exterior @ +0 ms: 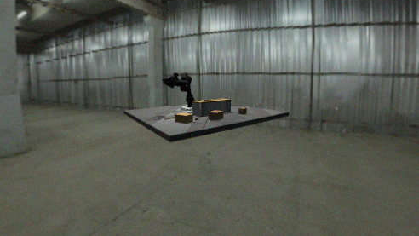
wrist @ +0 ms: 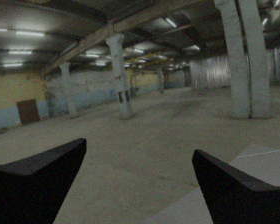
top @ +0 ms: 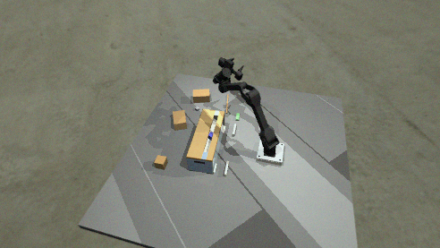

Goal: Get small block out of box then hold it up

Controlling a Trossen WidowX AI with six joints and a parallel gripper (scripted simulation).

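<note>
Right now my gripper tip is 8 cm short of the blue block, 46 cm to the right of it and 24 cm above it. Round my gripper tip: green patch: 4 cm behind, 19 cm to the left, 32 cm below; then thin stick: 6 cm ahead, 7 cm to the left, 32 cm below.
</note>
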